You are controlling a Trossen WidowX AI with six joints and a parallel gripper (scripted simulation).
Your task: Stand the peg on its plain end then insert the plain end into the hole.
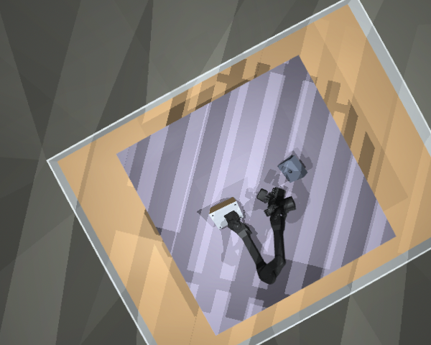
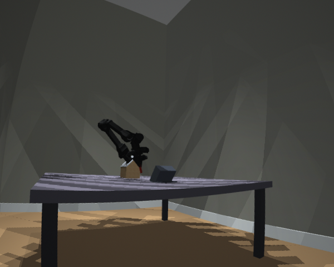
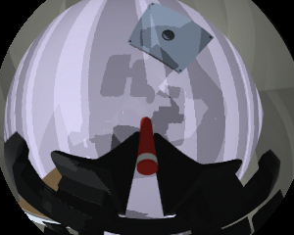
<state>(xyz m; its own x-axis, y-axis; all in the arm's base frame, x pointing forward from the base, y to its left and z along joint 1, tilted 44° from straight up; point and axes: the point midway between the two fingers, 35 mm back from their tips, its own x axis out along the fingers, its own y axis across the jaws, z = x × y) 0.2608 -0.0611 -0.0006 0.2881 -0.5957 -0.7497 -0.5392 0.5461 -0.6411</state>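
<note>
Right now my gripper tip is 18 cm short of the sloped panel, 7 cm to the right of it and 5 cm above it. Also, from my gripper tip: red peg 2 cm above, 1 cm behind.
</note>
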